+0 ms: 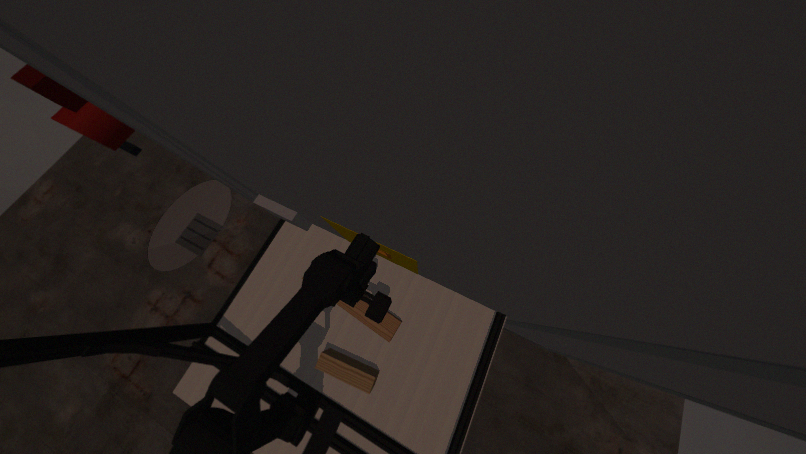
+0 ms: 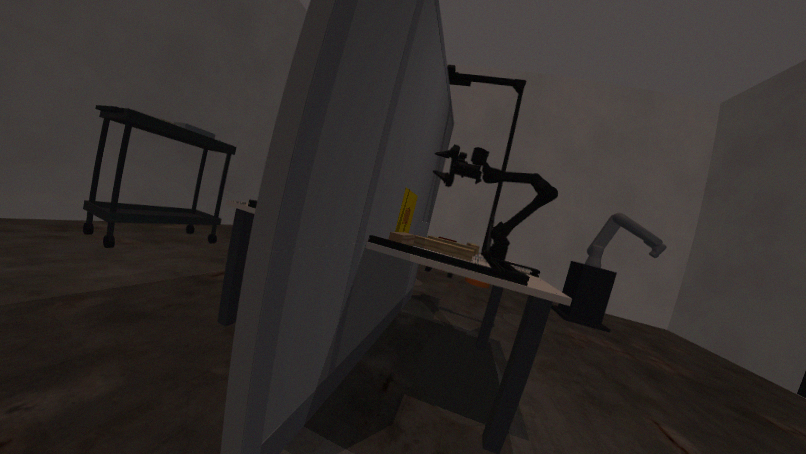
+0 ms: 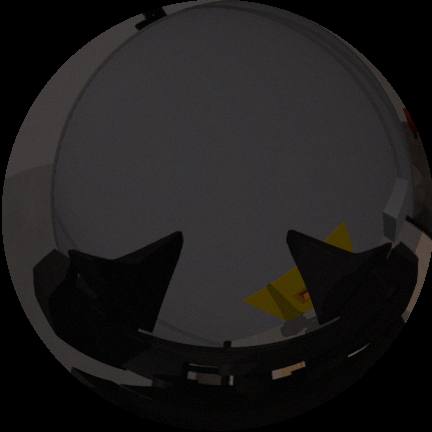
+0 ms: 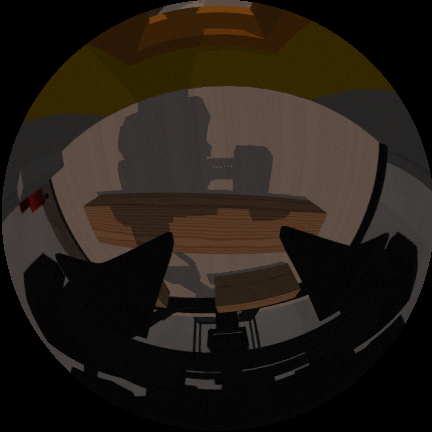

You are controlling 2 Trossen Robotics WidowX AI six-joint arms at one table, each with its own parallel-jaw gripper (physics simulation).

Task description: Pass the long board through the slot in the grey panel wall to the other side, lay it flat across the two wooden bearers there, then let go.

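Places are measured from the left arm's base along level axes (x ahead, y left, z up), in metres.
Where they show: left gripper, between the fingertips: [image 2: 434, 162] [image 3: 235, 236]; right gripper, between the fingertips: [image 1: 358, 298] [image 4: 227, 234]; left arm's base, origin of its link: [image 2: 496, 259]; right arm's base, origin of its link: [image 1: 305, 407].
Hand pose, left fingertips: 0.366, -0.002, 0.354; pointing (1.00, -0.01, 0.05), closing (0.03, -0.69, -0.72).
Note:
Things, the pixels of their top centre, and the offset from my left fingertips, as dx, dy, dz. "*": a spot on its surface instead.
- longer wooden piece, centre of its top: [image 4: 198, 233] [image 1: 349, 299] +0.268, -0.022, -0.334
- thicker block, centre of its top: [image 4: 259, 303] [image 1: 344, 372] +0.421, +0.061, -0.310
- pale block, a spot on its surface: [image 1: 274, 206] * +0.130, -0.343, -0.273
The grey panel wall [image 1: 507, 169] [image 2: 372, 186] [image 3: 225, 150] carries a yellow plate [image 1: 404, 264] [image 2: 408, 200] [image 4: 320, 65] around an orange-edged slot. My open, empty right gripper [image 1: 369, 279] [image 4: 226, 232] points down over a longer wooden piece [image 1: 389, 328] [image 4: 225, 235] lying parallel to the wall. A thicker block [image 1: 346, 372] [image 4: 257, 287] lies farther from the wall; part of another block [image 4: 162, 295] shows beside it. My open, empty left gripper [image 2: 434, 162] [image 3: 235, 233] faces the wall, high above more wooden pieces [image 2: 445, 245]. I cannot tell which pieces are board and bearers.
The near table [image 1: 445, 338] has black edge rails. A pale block [image 1: 274, 206] juts from the wall beside the plate. The left arm's table [image 2: 547, 290] meets the wall's other side; a black post [image 2: 513, 124] stands behind that arm. A cart [image 2: 163, 132] stands apart.

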